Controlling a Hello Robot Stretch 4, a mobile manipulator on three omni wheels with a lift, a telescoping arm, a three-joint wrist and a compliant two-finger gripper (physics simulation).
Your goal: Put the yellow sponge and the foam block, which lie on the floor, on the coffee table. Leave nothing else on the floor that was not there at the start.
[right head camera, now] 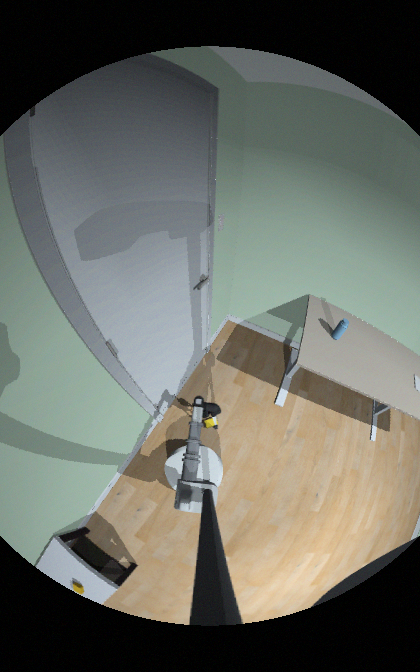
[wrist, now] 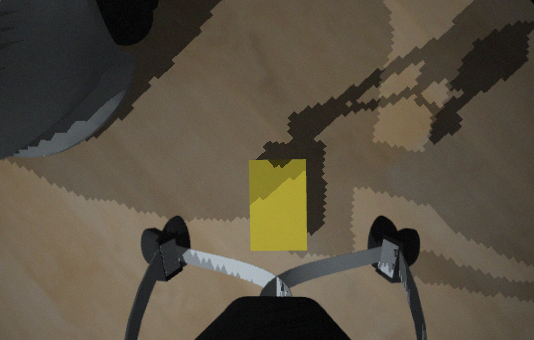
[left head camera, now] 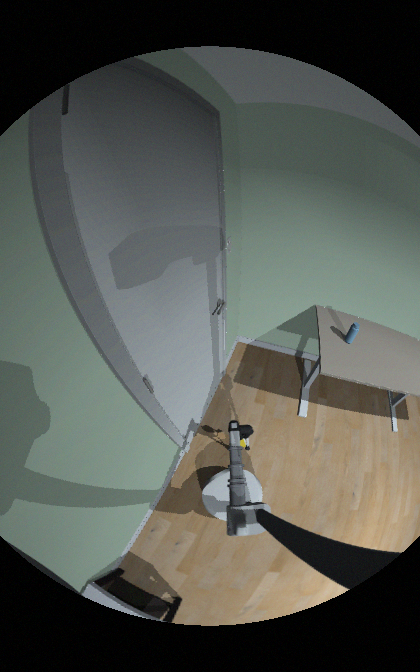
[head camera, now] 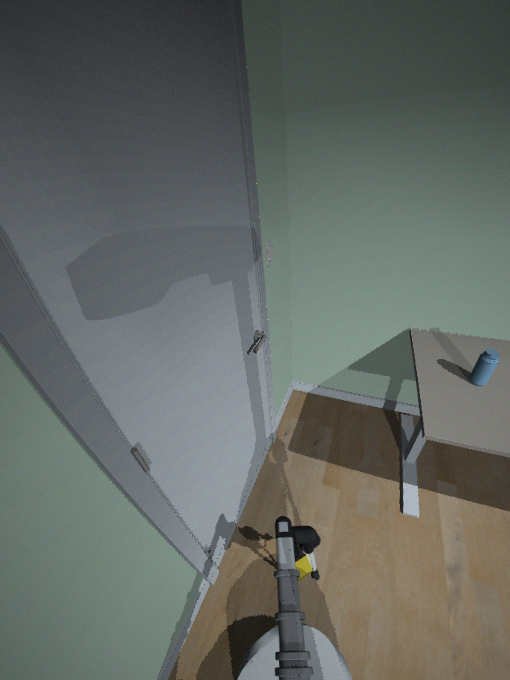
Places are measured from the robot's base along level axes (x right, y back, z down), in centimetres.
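Pixels of known places: gripper, fingertip midpoint: (right head camera: 211, 418) (wrist: 278, 236) (left head camera: 241, 440) (head camera: 305, 557).
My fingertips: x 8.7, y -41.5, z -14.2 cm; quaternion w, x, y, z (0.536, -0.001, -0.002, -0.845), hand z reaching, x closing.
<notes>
Ahead of a thing's pixels: the offset from my fingertips to its middle. Level surfaces: height alone.
A bright yellow block @(dx -0.4, dy +0.4, dz +14.7 cm) (head camera: 303, 566) (left head camera: 243, 443) (right head camera: 211, 422) (wrist: 278, 215), by its colour the yellow sponge, lies on the floor near the door. In the wrist view its long side runs up the picture. My gripper (wrist: 278, 236) is open and points down above it. The fingertips stand wide to the left and right of the block, level with its near end, and do not touch it. In the head camera view the arm hides part of the gripper. The white coffee table (right head camera: 55, 561) shows at the lower left of the right head view, with a small orange-yellow block (right head camera: 78, 586) on its top.
A beige desk @(dz -55.1 cm) (head camera: 461, 411) (left head camera: 370, 362) (right head camera: 365, 357) with a blue bottle @(dx +82.7, dy -44.6, dz -63.3 cm) (head camera: 484, 368) (left head camera: 352, 333) (right head camera: 340, 329) stands at the right by the wall. The grey door (head camera: 181, 373) and its wall are close to the left of my arm. My round white base (right head camera: 210, 462) is behind the block.
</notes>
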